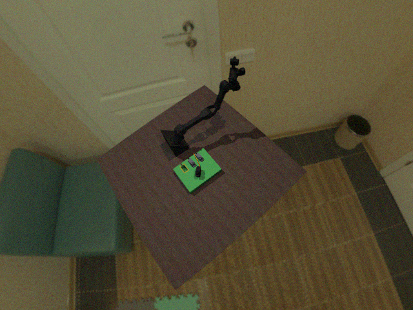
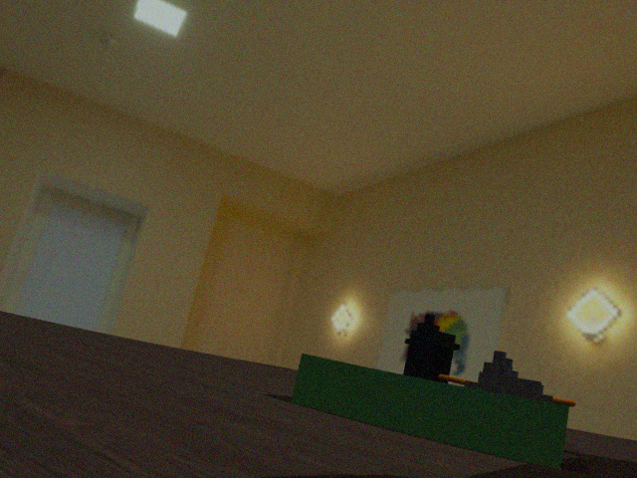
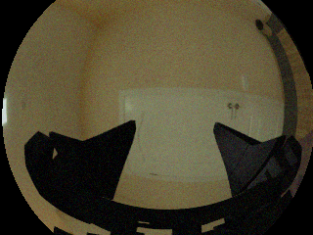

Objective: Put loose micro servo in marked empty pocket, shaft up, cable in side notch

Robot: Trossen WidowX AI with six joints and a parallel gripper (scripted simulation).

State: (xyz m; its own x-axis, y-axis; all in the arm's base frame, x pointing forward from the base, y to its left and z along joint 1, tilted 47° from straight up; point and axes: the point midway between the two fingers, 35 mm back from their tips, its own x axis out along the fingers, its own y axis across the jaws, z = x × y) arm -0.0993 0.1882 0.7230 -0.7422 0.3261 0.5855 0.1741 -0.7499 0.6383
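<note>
The green deck lies 44 cm ahead of my gripper tip, 64 cm to the right of it and 47 cm below it.
</note>
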